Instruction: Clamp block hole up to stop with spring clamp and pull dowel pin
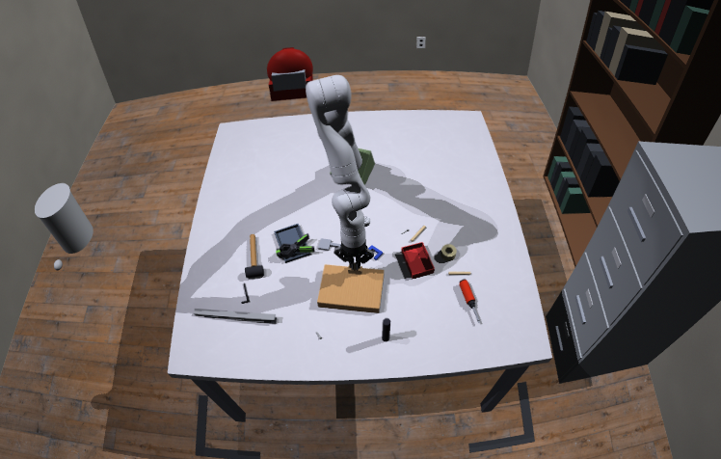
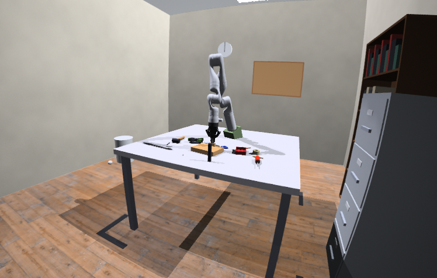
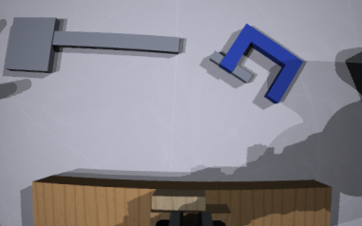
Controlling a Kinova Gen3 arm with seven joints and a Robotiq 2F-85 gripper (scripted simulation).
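Now: the round dowel pin 2 cm below my hand. Also, from my hand: grey t-shaped tool (13 cm behind, 7 cm to the right, 7 cm below); wooden bench board (5 cm below, 5 cm ahead, 2 cm to the right); wooden block (3 cm below).
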